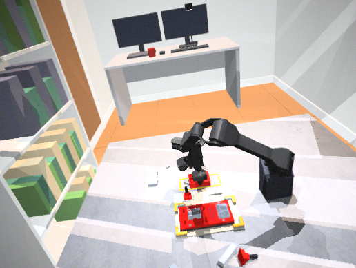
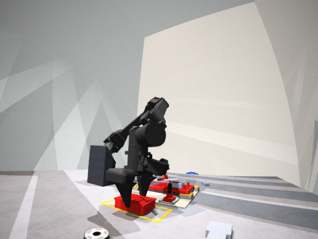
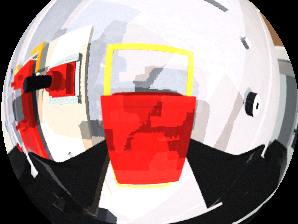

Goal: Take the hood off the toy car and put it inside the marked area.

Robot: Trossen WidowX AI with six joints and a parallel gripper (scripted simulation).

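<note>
The red hood lies 10 mm above my gripper tip.
</note>
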